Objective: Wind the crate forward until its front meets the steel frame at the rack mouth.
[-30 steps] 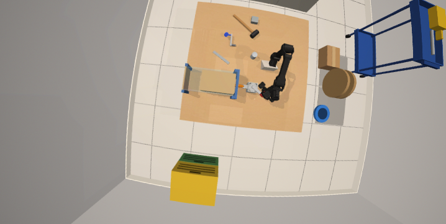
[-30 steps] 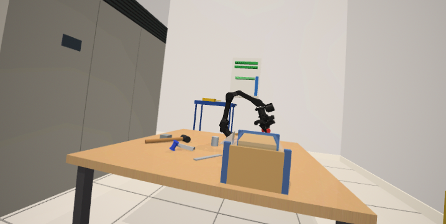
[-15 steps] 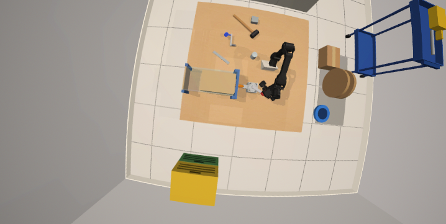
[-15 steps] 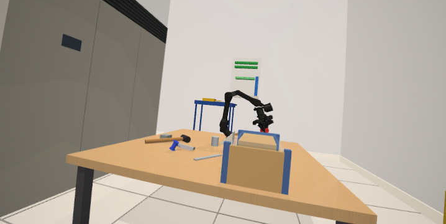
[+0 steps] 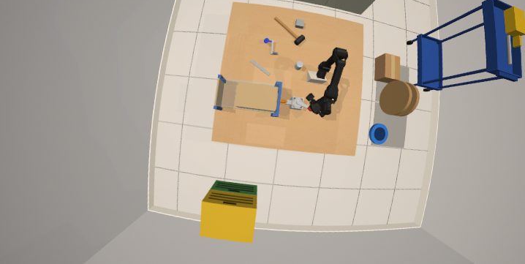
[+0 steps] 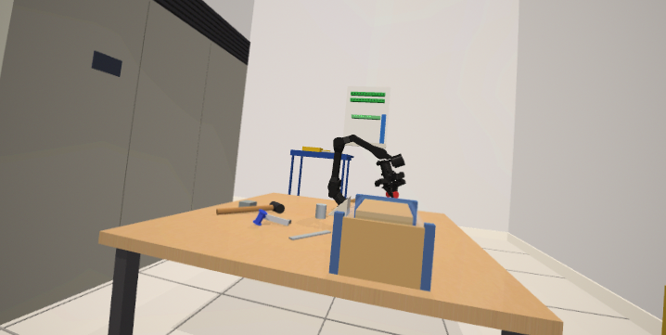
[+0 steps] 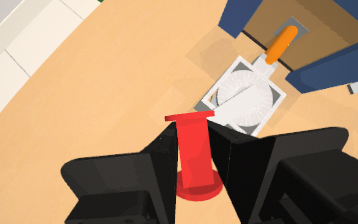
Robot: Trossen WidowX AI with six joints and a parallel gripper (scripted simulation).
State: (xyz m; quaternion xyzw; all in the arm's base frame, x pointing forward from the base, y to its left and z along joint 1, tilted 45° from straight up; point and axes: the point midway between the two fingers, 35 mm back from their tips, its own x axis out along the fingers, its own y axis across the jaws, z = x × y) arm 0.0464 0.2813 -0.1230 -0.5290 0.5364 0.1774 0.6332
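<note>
My gripper tip is now 7 cm short of the hand winch, 4 cm to the left of it and 10 cm above it. Also, from my gripper tip: blue steel frame (25 cm ahead, 2 cm to the right, 3 cm below); then red grip (1 cm behind, 1 cm to the right); then red-knobbed crank handle (3 cm ahead, 2 cm to the right, 3 cm below).
</note>
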